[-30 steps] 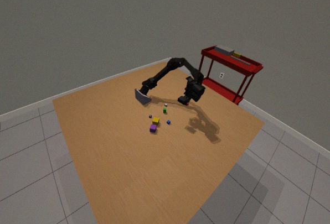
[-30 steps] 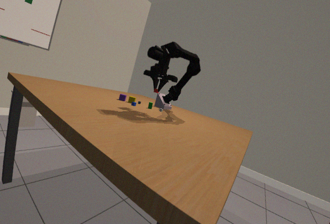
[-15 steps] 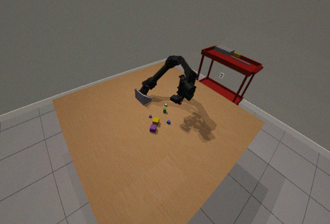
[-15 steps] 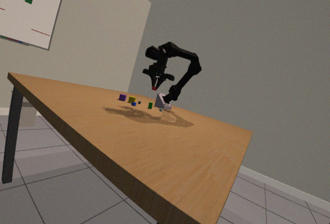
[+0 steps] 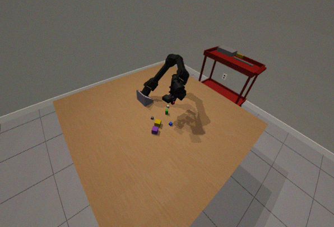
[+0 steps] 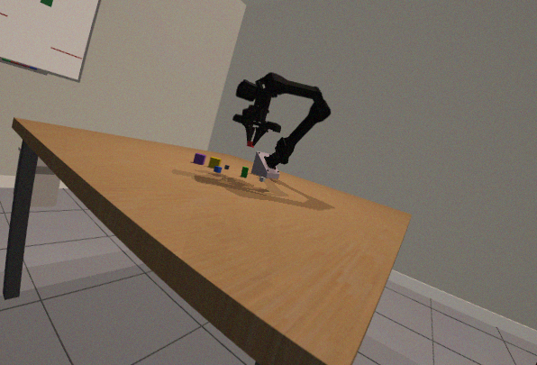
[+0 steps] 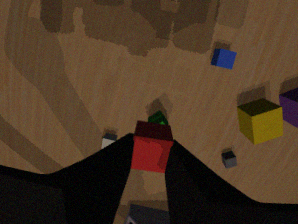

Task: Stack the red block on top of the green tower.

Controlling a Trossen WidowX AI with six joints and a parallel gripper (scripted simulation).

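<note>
Now: gripper tip 12 cm above the small blue block, 7 cm short of it and 6 cm to the left of it. Round my gripper tip: small red block: right at my gripper tip; then yellow block: 14 cm to the right, 11 cm below, 2 cm ahead; then small grey block: 15 cm to the right, 12 cm below, 5 cm behind.
</note>
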